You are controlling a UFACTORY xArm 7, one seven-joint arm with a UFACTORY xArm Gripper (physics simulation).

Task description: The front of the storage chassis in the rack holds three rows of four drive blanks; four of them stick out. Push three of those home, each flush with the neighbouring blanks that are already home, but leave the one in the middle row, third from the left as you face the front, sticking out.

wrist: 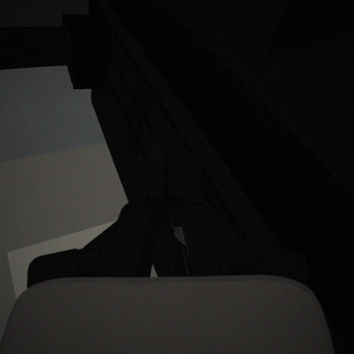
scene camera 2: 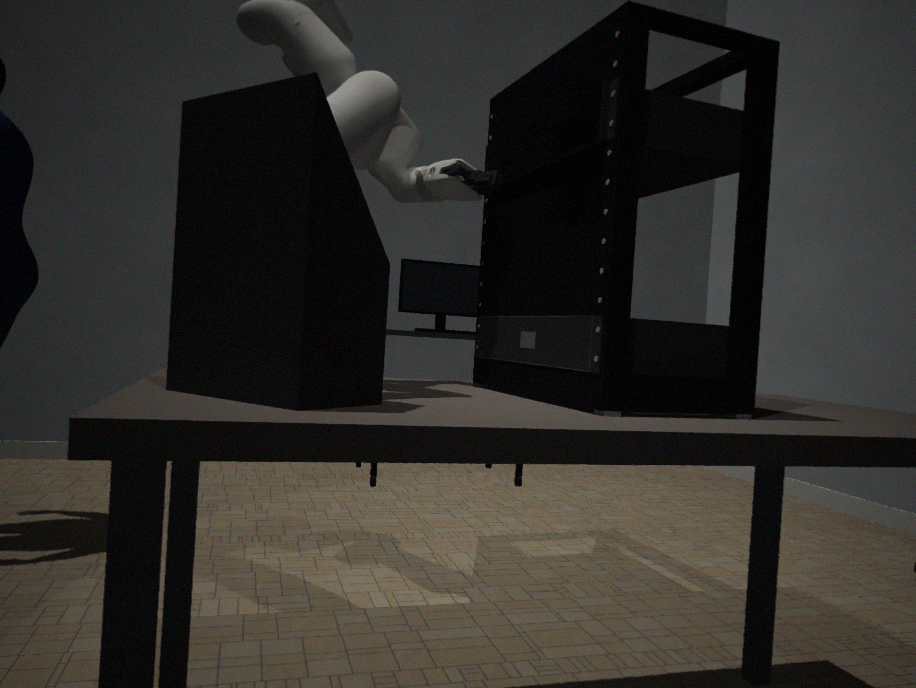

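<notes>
I see a black rack [scene camera 2: 578, 139]. I see the rack [wrist: 257, 96] in the wrist view as well.
</notes>
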